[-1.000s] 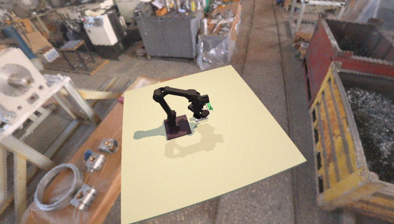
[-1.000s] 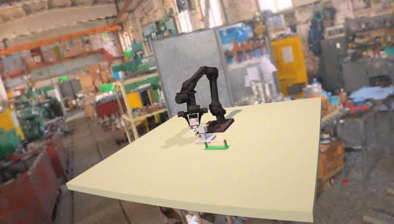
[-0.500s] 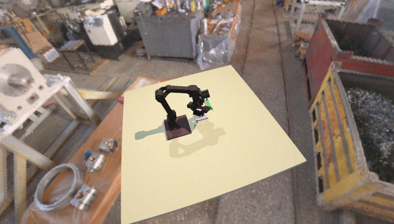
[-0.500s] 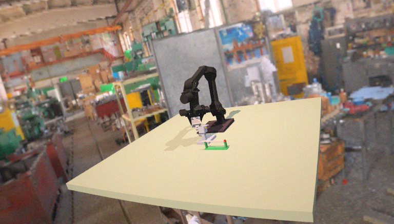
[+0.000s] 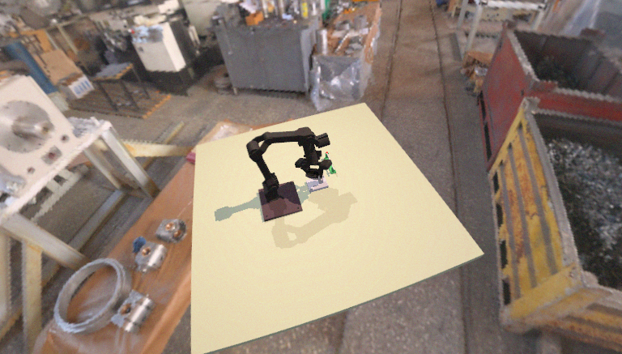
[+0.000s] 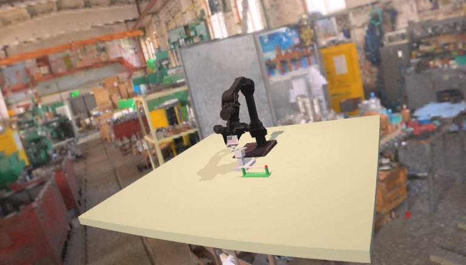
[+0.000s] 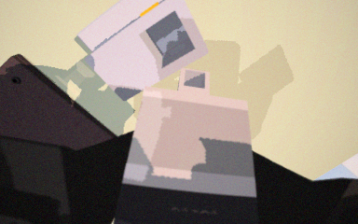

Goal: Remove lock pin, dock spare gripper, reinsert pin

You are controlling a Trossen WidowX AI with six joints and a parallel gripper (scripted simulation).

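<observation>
The green cradle is 17 cm to the left of my gripper tip, 12 cm ahead of it and 10 cm below it. Also, from my gripper tip: spare gripper (2 cm above, 1 cm to the left); then mount (7 cm below, 6 cm to the left, 2 cm ahead).
</observation>
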